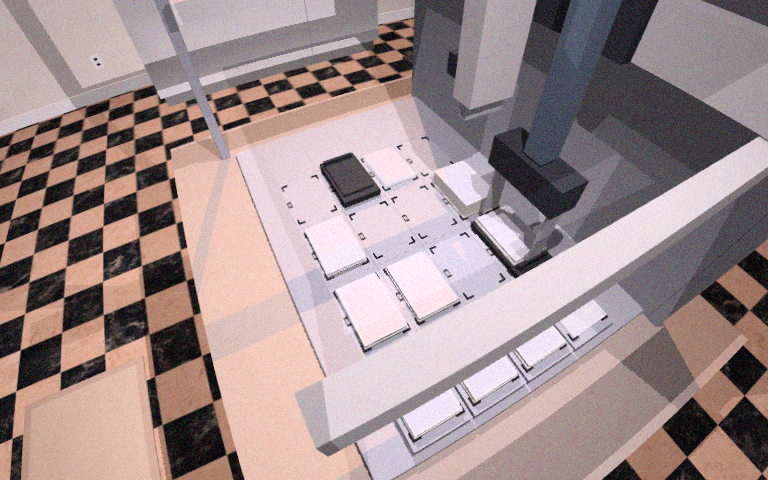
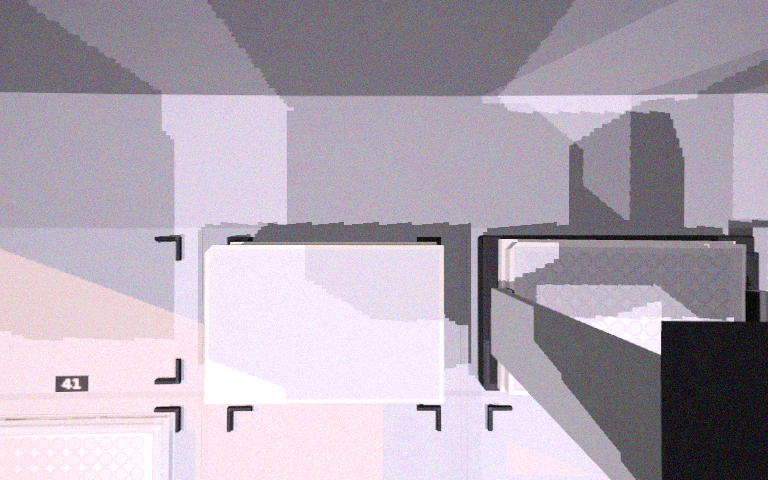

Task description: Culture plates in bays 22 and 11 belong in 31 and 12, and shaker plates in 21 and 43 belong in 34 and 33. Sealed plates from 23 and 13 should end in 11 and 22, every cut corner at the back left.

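Frame: origin at the robot's base, x ahead, y left, z up, level; millimetres.
Seen in the pictures: gripper, between the fingertips: (image 1: 510, 232) (image 2: 621, 321); robot's base, origin of its link: (image 1: 283, 188).
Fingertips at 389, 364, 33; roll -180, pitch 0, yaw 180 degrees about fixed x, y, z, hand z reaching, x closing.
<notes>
Pixels of each thing's top centre, then the offset from my fingertips to it, as dx, dy, dz. "spot": a spot on its surface instead.
- white shaker plate, centre of its top: (image 2: 626, 319) (image 1: 511, 231) +0, +2, +4
- bay 31, a spot on its surface: (image 2: 73, 452) (image 1: 400, 163) spot: -312, -80, -18
- bay 12, a spot on its surface: (image 1: 336, 246) spot: -151, -320, -18
- bay 23, a spot on its surface: (image 1: 421, 284) spot: +7, -216, -19
- bay 13, a spot on its surface: (image 1: 370, 310) spot: +10, -324, -18
- white plate, centre of its top: (image 1: 524, 323) +167, -107, -4
- tall pale block, centre of its top: (image 2: 324, 324) (image 1: 464, 181) -161, +0, +9
- plateless black shaker, centre of its top: (image 1: 348, 172) -329, -212, -2
My gripper (image 1: 515, 233) (image 2: 625, 316) is down at bay 43, shut on the white shaker plate (image 1: 497, 227) (image 2: 566, 266) by its left and right ends. That plate sits low in the black shaker (image 1: 490, 243) (image 2: 487, 339), its cut corner at the back left. The right jaw is mostly hidden by the gripper body. Culture plates stand in bay 31 (image 1: 389, 164) (image 2: 73, 452) and bay 12 (image 1: 336, 246). Sealed plates lie in bay 23 (image 1: 421, 284) and bay 13 (image 1: 370, 310). A white plate (image 1: 540, 346) stands in bay 34. Bays 11, 22 and 33 hold no plate.
A tall pale block (image 1: 461, 183) (image 2: 322, 322) stands in bay 42, left of the gripper. A plateless black shaker (image 1: 350, 178) is in bay 21. Other white plates (image 1: 433, 414) (image 1: 489, 379) (image 1: 583, 319) stand in column 4. The parked pipetting stage (image 1: 492, 56) hangs behind.
</notes>
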